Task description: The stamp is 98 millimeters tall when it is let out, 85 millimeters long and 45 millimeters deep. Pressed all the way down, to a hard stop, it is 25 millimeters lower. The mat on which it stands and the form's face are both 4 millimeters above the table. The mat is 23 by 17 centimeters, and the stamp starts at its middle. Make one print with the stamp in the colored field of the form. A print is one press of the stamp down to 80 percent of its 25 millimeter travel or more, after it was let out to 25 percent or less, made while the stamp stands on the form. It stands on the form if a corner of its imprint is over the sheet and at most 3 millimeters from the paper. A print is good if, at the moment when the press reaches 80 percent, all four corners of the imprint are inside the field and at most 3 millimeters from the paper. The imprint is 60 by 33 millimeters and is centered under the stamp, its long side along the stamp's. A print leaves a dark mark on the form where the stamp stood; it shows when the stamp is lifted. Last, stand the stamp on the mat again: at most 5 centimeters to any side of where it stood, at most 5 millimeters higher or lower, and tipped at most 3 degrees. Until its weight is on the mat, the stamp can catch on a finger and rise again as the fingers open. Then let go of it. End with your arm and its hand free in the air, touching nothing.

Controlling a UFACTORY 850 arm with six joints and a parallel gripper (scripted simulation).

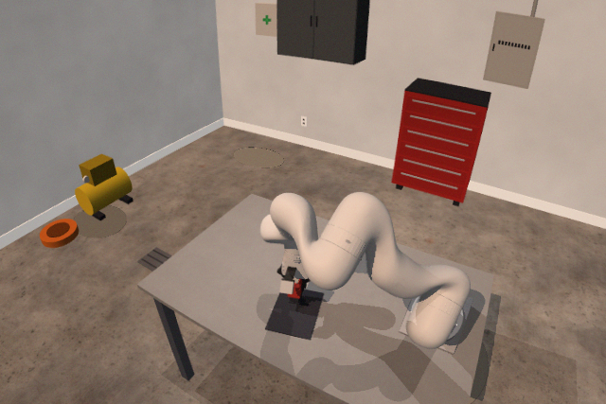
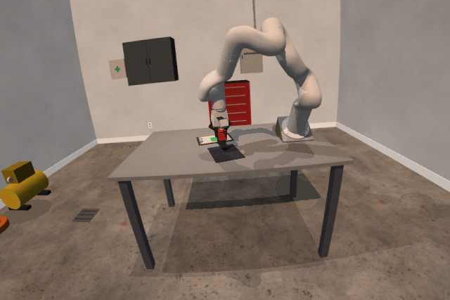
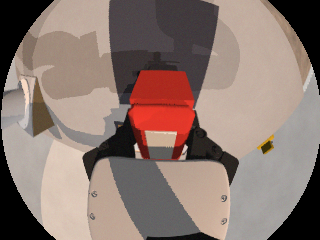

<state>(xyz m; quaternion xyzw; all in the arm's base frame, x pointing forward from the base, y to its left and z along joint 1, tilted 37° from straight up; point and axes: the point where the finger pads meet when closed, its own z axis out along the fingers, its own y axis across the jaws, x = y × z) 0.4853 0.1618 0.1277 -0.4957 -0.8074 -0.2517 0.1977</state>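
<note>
The form is 22 cm to the right of my hand, 11 cm below it and 10 cm ahead of it. The rest, counted from my hand: dark mat (11 cm below, 3 cm to the left, 2 cm behind); then red stamp (2 cm below).
</note>
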